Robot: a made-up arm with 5 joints.
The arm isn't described. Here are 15 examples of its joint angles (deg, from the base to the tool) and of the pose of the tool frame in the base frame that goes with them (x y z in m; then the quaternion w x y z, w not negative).
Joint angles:
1: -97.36 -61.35 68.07 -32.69 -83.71
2: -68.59 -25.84 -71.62 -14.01 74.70
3: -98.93 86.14 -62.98 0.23 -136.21
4: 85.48 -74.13 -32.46 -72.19 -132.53
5: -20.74 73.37 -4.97 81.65 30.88
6: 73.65 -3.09 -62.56 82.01 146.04
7: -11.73 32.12 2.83 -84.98 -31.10
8: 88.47 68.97 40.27 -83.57 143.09
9: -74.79 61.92 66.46 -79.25 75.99
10: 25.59 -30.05 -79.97 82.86 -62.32
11: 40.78 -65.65 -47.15 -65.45 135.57
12: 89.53 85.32 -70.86 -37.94 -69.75
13: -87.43 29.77 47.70 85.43 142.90
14: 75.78 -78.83 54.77 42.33 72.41
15: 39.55 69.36 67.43 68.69 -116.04
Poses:
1: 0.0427 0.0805 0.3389 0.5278 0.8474 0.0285 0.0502
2: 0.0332 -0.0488 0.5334 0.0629 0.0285 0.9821 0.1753
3: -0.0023 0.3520 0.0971 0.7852 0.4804 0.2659 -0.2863
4: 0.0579 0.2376 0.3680 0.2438 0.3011 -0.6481 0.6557
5: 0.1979 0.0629 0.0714 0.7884 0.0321 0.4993 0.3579
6: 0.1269 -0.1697 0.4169 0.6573 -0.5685 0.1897 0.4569
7: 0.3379 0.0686 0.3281 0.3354 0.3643 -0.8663 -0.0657
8: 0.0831 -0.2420 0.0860 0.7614 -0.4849 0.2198 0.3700
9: 0.1029 0.1845 0.0900 0.2584 0.0048 -0.3491 0.9007
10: 0.0943 -0.0011 0.4813 0.3664 0.2885 -0.8031 -0.3709
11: -0.1042 0.1613 0.3849 0.4836 0.7167 0.0403 0.5008
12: 0.0796 -0.3625 0.1862 0.0855 -0.1235 -0.8270 -0.5417
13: 0.0565 0.0748 0.1953 0.3242 -0.2636 -0.5324 -0.7361
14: 0.0886 -0.0459 0.2779 0.8092 -0.5594 -0.1742 -0.0435
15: 0.1018 -0.0153 0.1872 0.1001 -0.5395 0.6512 -0.5243
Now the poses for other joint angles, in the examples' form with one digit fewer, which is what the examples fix.
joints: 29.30 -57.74 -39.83 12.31 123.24
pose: -0.012 0.057 0.498 0.029 -0.965 -0.261 0.030
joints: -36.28 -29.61 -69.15 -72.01 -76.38
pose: -0.044 -0.065 0.460 0.603 -0.644 0.407 -0.237
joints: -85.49 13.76 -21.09 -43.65 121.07
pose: 0.073 0.252 0.427 0.069 0.266 0.904 -0.327
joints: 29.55 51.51 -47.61 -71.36 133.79
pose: 0.334 -0.139 0.345 0.124 -0.967 -0.166 0.151
